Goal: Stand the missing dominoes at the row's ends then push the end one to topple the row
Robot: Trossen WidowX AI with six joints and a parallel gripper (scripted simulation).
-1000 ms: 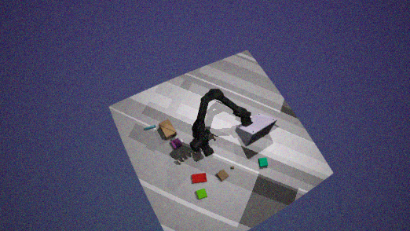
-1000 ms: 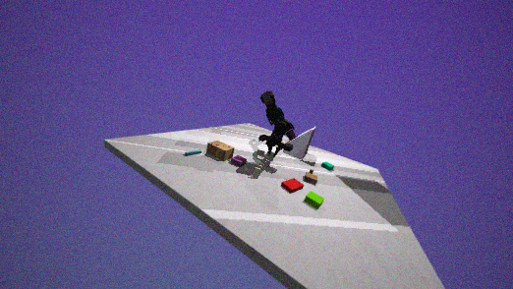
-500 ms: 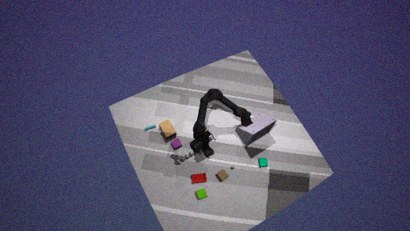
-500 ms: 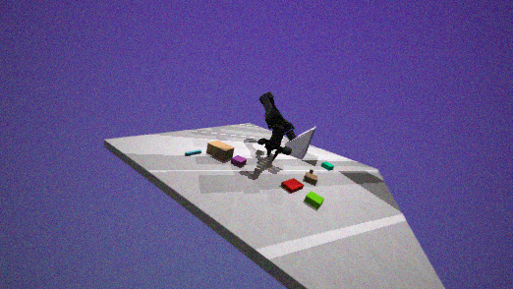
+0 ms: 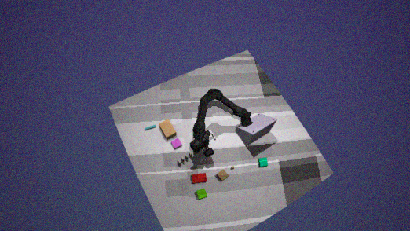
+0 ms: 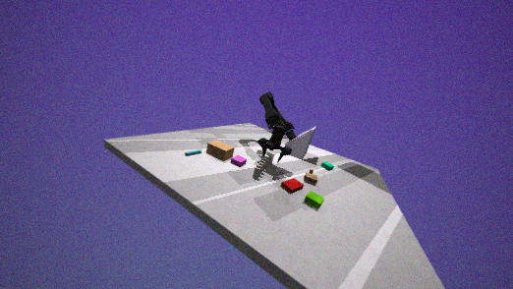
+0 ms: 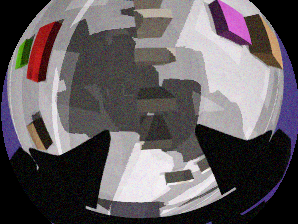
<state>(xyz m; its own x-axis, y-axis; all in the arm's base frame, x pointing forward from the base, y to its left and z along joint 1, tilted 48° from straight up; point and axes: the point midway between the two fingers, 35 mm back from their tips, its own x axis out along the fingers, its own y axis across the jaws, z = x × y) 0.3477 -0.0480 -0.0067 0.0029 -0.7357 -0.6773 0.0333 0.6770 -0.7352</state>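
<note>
My gripper tip is 250 mm to the left of the brown box and 150 mm short of it. Also, from my gripper tip: red block (170 mm to the left, 130 mm ahead, 20 mm below); purple block (140 mm ahead, 130 mm to the right, 20 mm below); tan block (240 mm to the left, 20 mm below, 20 mm behind).
</note>
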